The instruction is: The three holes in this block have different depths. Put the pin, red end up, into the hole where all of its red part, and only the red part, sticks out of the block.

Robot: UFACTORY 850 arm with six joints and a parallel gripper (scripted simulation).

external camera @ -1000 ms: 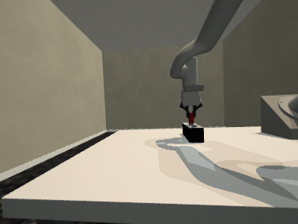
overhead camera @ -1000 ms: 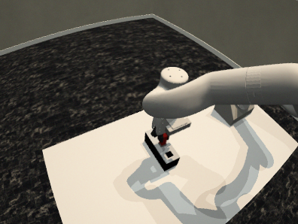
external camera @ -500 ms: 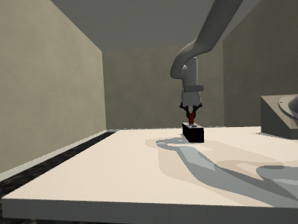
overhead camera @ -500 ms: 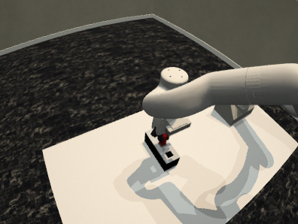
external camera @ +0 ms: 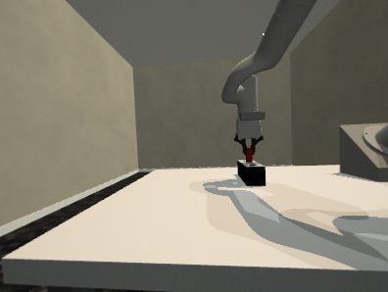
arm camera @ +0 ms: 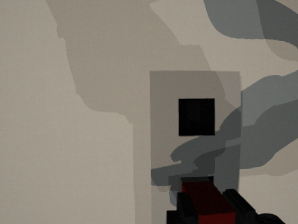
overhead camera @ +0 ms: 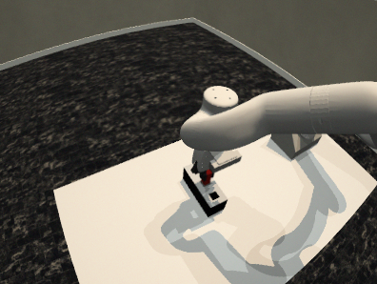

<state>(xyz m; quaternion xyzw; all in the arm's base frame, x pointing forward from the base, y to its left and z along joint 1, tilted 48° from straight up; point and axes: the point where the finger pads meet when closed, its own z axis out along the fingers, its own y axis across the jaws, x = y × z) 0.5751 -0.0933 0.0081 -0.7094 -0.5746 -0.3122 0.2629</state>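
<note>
My hand is 1 cm above the pin. Round my hand: black block (9 cm below).
</note>
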